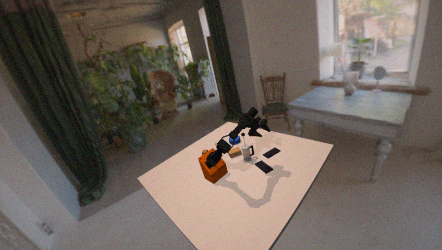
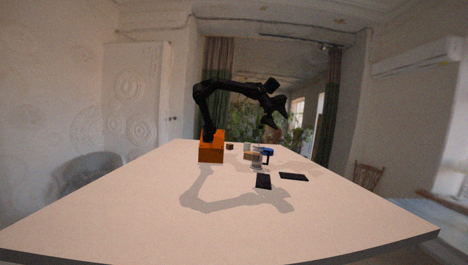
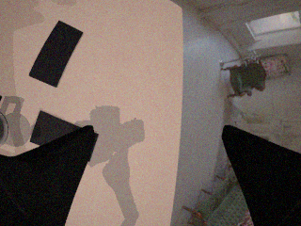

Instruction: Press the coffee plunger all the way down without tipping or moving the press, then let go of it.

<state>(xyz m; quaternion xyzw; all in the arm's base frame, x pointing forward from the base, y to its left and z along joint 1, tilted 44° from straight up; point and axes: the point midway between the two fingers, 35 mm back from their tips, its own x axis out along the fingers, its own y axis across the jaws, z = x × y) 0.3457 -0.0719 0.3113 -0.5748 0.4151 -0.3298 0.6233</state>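
My gripper tip is 190 mm to the right of the coffee press, 160 mm above it and 20 mm past it. The rest, counted from my gripper tip: small brown cube 610 mm to the left, 270 mm below, 190 mm behind; then tan block 350 mm to the left, 270 mm below, 40 mm behind.
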